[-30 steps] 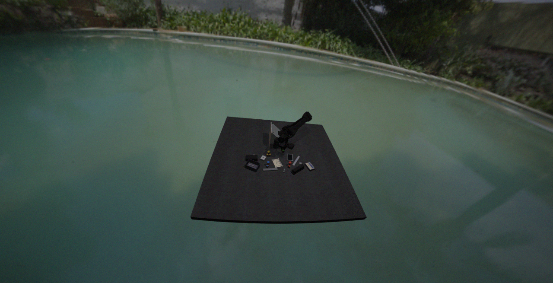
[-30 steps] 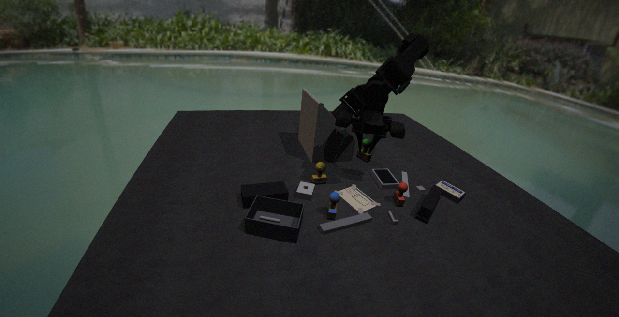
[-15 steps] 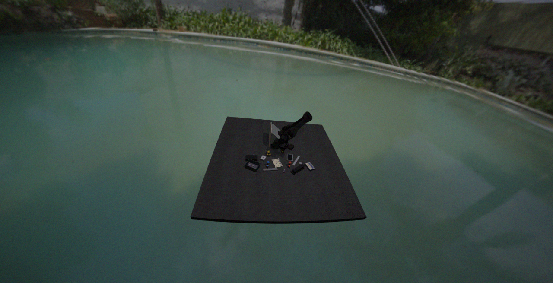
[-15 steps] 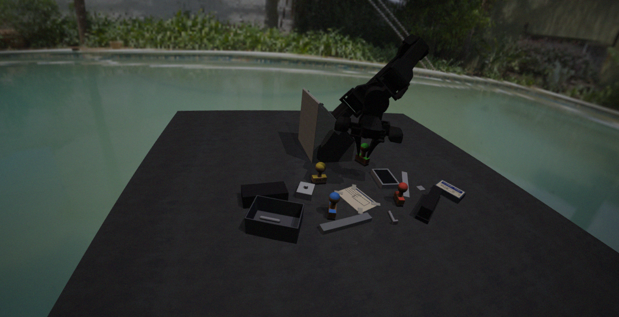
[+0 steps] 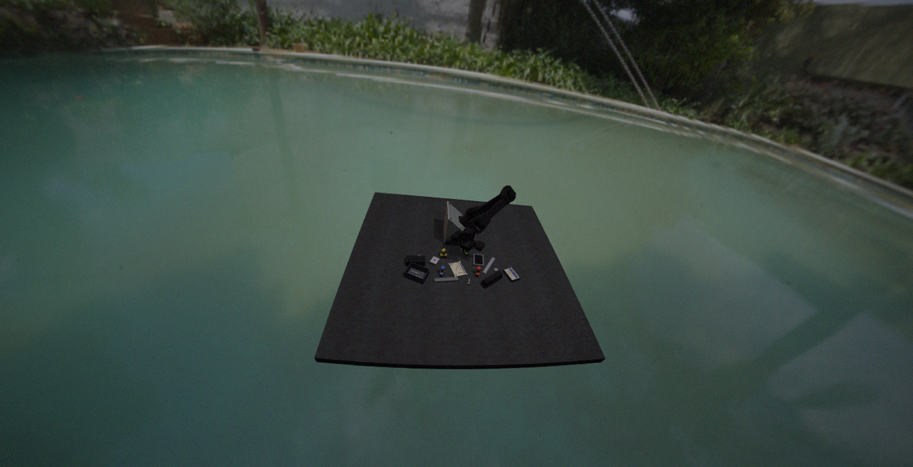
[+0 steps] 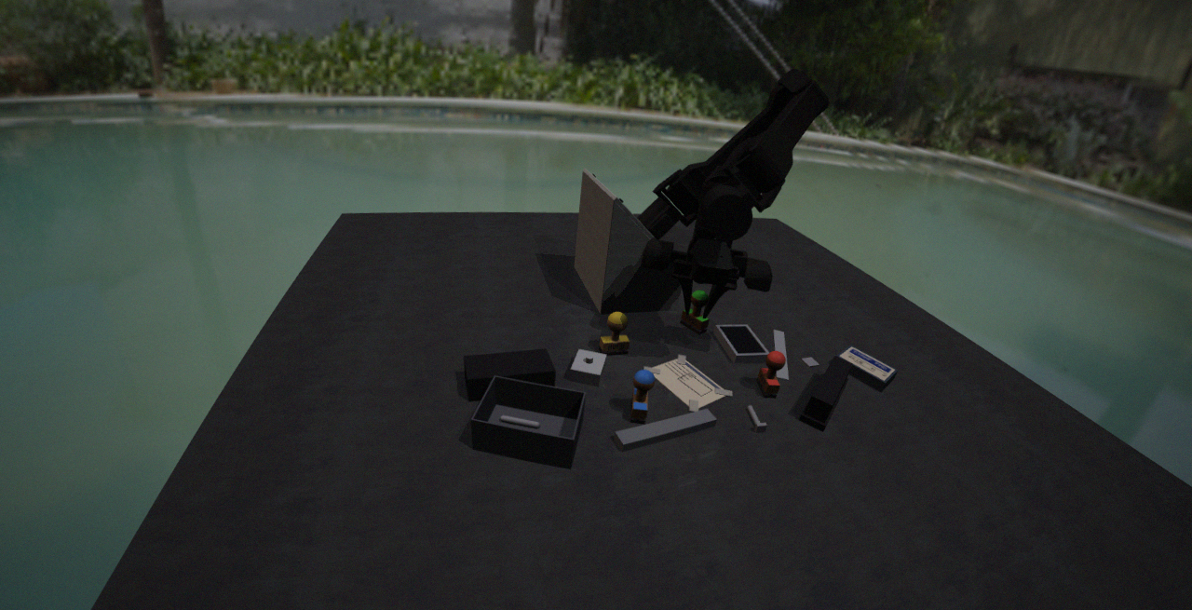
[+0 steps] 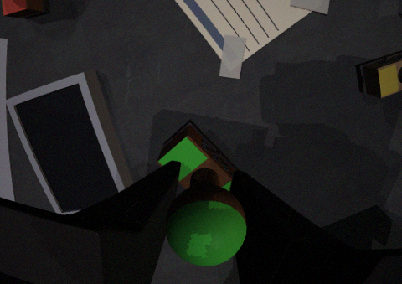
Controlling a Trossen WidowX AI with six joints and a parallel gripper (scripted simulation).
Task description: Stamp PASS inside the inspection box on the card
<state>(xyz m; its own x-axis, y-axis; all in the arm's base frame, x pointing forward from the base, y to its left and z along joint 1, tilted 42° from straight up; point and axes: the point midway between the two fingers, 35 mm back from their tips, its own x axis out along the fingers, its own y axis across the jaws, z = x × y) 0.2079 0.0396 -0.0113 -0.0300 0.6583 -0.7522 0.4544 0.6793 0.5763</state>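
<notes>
Right now the green stamp is right at my gripper tip. From my gripper tip the other things lie so: cream card 90 mm ahead, 60 mm below, 40 mm to the right; yellow stamp 130 mm to the right, 30 mm below, 10 mm ahead; ink pad 80 mm to the left, 50 mm below, 20 mm ahead.
</notes>
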